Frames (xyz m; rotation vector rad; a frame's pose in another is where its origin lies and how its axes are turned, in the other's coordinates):
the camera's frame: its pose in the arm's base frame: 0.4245 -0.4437 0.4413 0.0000 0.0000 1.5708
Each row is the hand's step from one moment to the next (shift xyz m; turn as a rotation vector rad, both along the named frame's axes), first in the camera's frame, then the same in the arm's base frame.
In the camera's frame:
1: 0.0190 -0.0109 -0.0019 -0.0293 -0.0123 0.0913
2: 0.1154 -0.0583 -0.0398 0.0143 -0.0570 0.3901
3: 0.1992 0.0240 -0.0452 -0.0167 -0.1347 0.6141
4: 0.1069 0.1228 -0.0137 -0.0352 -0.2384 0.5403
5: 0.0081 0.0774 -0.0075 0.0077 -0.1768 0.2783
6: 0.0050 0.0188 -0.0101 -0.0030 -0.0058 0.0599
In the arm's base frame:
1: 0.0109 0.0190 -0.0019 0.0123 -0.0293 0.0913
2: 0.0583 0.1154 -0.0398 0.0570 0.0143 0.3901
3: -0.0240 0.1992 -0.0452 0.1347 -0.0167 0.6141
4: -0.1228 0.1069 -0.0137 0.2384 -0.0352 0.5403
5: -0.0774 0.0081 -0.0075 0.1768 0.0077 0.2783
6: -0.0188 0.0050 -0.0101 0.0058 -0.0030 0.0599

